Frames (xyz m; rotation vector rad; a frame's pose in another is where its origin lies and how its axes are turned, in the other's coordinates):
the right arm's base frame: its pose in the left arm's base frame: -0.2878 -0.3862 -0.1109 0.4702 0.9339 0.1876
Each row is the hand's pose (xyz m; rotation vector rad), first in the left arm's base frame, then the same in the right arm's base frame.
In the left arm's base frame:
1: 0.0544 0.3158 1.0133 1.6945 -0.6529 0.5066
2: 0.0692 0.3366 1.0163 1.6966 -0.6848 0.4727
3: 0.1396 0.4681 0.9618 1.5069 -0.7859 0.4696
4: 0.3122 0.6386 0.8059 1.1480 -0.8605 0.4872
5: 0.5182 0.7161 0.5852 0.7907 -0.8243 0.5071
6: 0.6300 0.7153 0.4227 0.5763 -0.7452 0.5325
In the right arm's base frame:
1: -0.3687 1.1599 0.6264 0.8785 -1.2225 1.2271
2: -0.3548 1.1804 0.6334 0.8961 -1.2604 1.2096
3: -0.2273 1.2743 0.6225 0.7157 -1.3962 1.1571
4: 0.0479 1.3601 0.6313 0.3557 -1.5300 1.0360
5: 0.3570 1.3350 0.6630 -0.0067 -1.5419 0.8775
6: 0.5406 1.2636 0.6718 -0.2264 -1.4795 0.7757

